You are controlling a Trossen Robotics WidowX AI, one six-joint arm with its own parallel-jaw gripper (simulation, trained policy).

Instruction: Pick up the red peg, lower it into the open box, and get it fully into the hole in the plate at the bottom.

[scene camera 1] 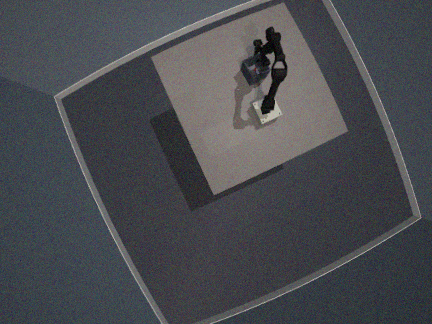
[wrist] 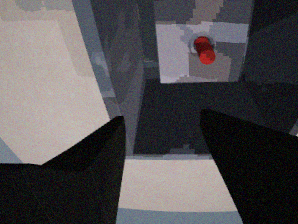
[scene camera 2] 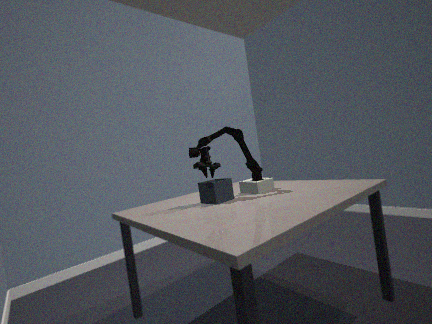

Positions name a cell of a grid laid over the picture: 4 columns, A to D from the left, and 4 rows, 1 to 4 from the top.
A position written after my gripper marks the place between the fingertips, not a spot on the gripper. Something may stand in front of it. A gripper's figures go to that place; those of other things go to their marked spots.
My gripper (wrist: C3): 10 cm from the lens. A dark box (wrist: C3) is 20 cm from the lens.
